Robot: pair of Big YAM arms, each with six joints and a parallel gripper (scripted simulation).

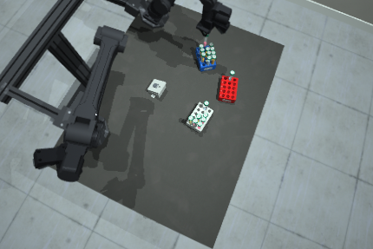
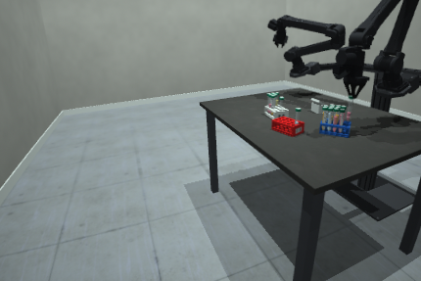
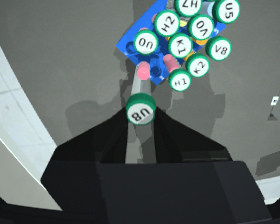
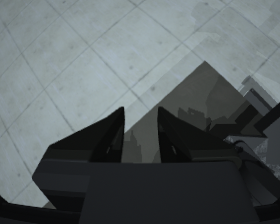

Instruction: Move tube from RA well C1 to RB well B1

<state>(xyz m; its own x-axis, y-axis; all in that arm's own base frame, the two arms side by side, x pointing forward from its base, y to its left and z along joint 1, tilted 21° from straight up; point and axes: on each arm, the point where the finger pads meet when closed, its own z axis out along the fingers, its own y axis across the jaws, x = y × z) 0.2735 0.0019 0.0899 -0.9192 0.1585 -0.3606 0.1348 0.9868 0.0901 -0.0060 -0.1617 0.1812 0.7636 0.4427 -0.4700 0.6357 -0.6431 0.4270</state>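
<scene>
Now: left hand 1 cm short of the tube and 6 cm above it. Round my left hand: white rack RB: 13 cm ahead, 38 cm to the right, 16 cm below; red rack: 21 cm ahead, 18 cm to the right, 16 cm below; white button box: 15 cm behind, 32 cm to the right, 13 cm below.
</scene>
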